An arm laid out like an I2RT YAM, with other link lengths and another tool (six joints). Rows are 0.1 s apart.
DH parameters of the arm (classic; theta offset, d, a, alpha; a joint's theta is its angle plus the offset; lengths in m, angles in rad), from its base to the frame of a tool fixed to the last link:
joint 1: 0 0.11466 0.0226 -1.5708
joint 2: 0 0 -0.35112 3.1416
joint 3: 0.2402 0 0.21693 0
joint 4: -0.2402 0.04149 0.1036 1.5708
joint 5: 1.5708 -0.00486 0 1.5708
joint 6: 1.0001 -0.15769 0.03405 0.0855
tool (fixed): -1.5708 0.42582 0 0
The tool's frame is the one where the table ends.
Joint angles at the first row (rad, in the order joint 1, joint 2, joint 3, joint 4, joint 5, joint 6):
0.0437 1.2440 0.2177 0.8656 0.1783 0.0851
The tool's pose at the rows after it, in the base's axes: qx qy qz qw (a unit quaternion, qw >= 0); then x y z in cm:
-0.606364, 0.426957, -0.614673, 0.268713, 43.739, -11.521, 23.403
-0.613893, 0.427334, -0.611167, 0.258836, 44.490, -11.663, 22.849
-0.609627, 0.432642, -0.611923, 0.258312, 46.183, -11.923, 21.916
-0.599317, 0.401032, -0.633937, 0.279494, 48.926, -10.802, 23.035
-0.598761, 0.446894, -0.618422, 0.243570, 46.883, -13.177, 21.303
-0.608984, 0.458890, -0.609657, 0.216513, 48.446, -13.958, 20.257
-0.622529, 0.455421, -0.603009, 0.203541, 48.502, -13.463, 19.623
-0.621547, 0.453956, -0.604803, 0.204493, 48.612, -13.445, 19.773
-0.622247, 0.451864, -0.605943, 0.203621, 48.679, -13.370, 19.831
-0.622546, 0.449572, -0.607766, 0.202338, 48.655, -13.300, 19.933
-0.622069, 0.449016, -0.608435, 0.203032, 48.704, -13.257, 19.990
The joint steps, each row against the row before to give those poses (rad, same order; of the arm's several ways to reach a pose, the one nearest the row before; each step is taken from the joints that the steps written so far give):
-0.0005 0.0695 0.0191 0.0649 -0.0094 -0.0258
-0.0004 0.0321 0.0216 -0.0103 0.0057 -0.0110
-0.0045 0.1118 -0.0099 0.1235 0.0054 0.0084
0.0012 0.1592 -0.0299 0.2677 -0.0389 -0.0351
-0.0054 -0.0887 0.0285 -0.1962 0.0824 0.0419
0.0029 0.0377 0.0906 -0.1052 0.0390 -0.0056
0.0217 -0.0064 0.0201 -0.0586 0.0217 -0.0140
-0.0002 0.0032 -0.0003 0.0089 -0.0010 -0.0025
0.0026 0.0021 -0.0001 0.0040 0.0021 -0.0048
0.0039 -0.0003 -0.0030 0.0055 0.0044 -0.0056
0.0009 0.0015 -0.0005 0.0043 0.0002 -0.0003

